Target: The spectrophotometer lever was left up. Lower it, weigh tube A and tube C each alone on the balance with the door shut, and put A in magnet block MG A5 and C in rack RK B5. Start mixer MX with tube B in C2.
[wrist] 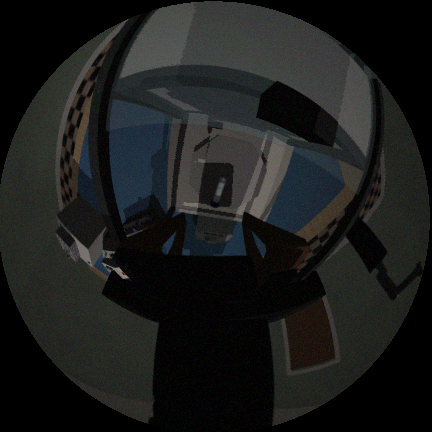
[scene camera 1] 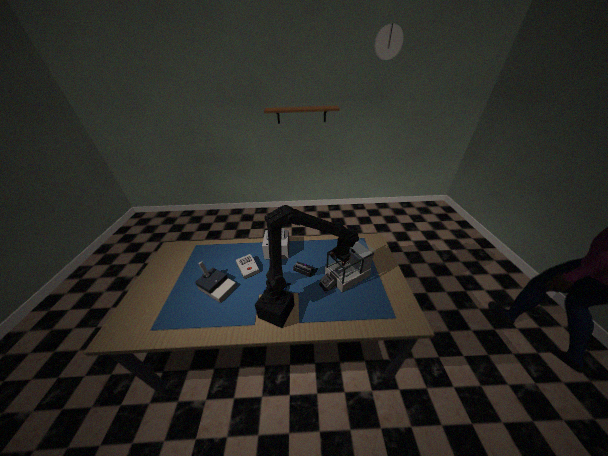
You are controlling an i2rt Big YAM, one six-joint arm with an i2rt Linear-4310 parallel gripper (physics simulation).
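Places are measured from the arm's base along level axes (x ahead, y left, z up), in metres.
Where they show: gripper, fingertip midpoint: [wrist: 213,216]; arm's base, link origin: [scene camera 1: 273,297].
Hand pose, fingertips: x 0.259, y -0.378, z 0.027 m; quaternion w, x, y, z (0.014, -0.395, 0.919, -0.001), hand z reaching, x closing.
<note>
Things, the pixels of their centre, and the offset from my fingertips. "spot": a spot on its surface instead.
- glass-walled balance, surface spot: [scene camera 1: 353,280] spot: dz -0.087, dx -0.062, dy -0.090 m
- small pale tube with a dark end, body centre: [wrist: 218,191] dz -0.059, dx -0.002, dy -0.005 m
- dark block, body centre: [wrist: 140,227] [scene camera 1: 303,268] dz -0.124, dx +0.051, dy +0.237 m
- white device, surface spot: [scene camera 1: 216,284] spot: dz -0.073, dx -0.153, dy +0.763 m
- upright lever, body centre: [scene camera 1: 204,269] dz -0.005, dx -0.096, dy +0.846 m
- white keypad-like unit with a red spot, body centre: [wrist: 117,267] [scene camera 1: 247,265] dz -0.113, dx +0.044, dy +0.630 m
- white box, body centre: [wrist: 88,242] [scene camera 1: 275,246] dz -0.063, dx +0.199, dy +0.451 m
My gripper [scene camera 1: 342,256] [wrist: 213,216] is open and empty, pointing down at the glass-walled balance [scene camera 1: 353,280] on the right of the mat. A small pale tube with a dark end [wrist: 219,192] lies on the balance's dark pan, beyond the fingertips in the wrist view; its letter is unreadable. A dark block [scene camera 1: 304,269] [wrist: 136,226] with a purple spot stands left of the balance. A dark and white device [scene camera 1: 216,284] at the left has an upright lever [scene camera 1: 202,267]. A white keypad-like unit with a red spot [scene camera 1: 247,265] [wrist: 119,271] stands near it. Rack and block labels are unreadable.
A white box [scene camera 1: 269,250] [wrist: 84,231] stands at the back behind the arm. A small grey unit [scene camera 1: 327,282] [wrist: 214,231] sits at the balance's front. Balance frame posts [wrist: 102,125] and glass surround the pan. A person [scene camera 1: 575,295] is at the right, off the table.
</note>
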